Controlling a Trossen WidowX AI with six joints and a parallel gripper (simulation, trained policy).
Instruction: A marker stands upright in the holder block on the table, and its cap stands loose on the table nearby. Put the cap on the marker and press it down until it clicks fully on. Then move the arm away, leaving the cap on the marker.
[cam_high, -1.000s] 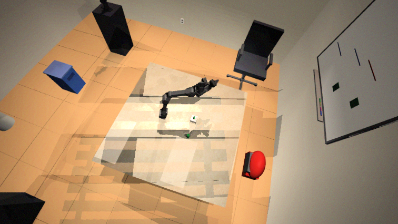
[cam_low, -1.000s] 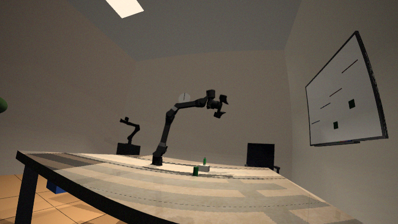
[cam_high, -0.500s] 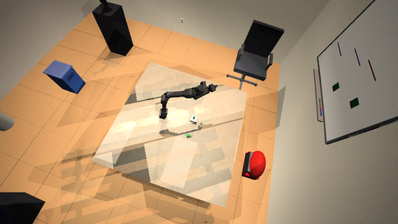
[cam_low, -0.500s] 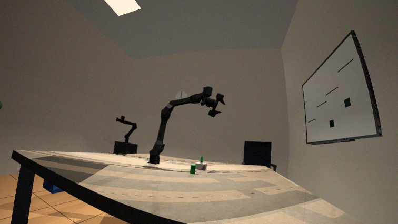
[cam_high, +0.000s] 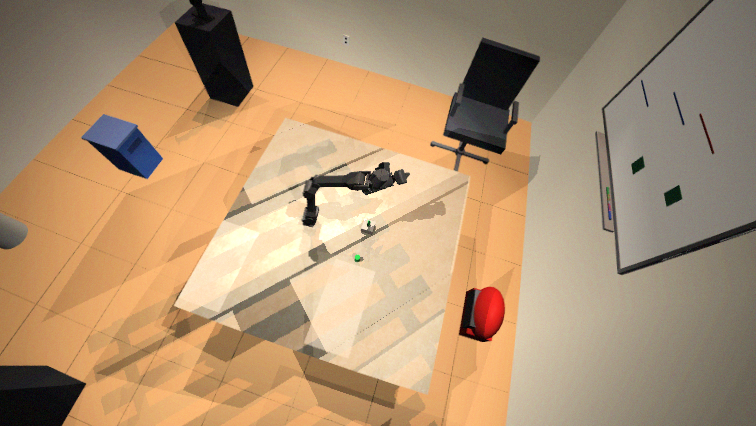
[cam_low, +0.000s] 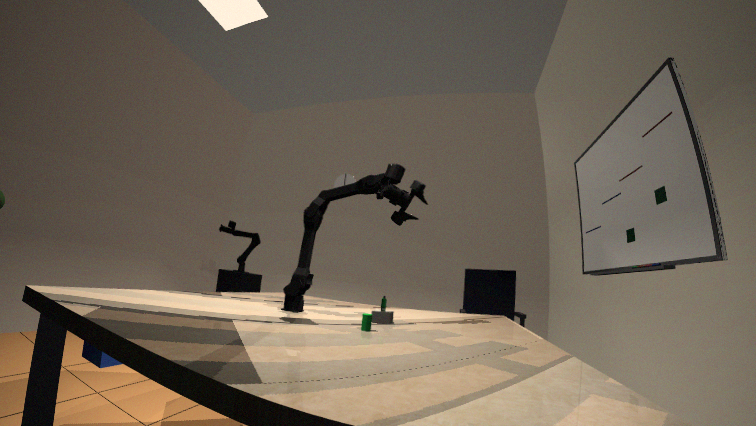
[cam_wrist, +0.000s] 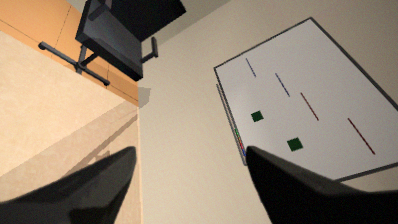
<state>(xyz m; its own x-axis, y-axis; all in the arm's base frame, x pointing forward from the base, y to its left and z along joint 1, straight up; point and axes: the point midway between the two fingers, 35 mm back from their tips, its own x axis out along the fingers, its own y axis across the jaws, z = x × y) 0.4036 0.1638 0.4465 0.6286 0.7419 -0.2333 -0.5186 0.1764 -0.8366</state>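
Right now my gripper tip is 100 mm past the green cap, 320 mm to the left of it and 410 mm above it. The rest, counted from my gripper tip: green marker (100 mm behind, 120 mm to the right, 370 mm below); then holder block (100 mm behind, 120 mm to the right, 420 mm below).
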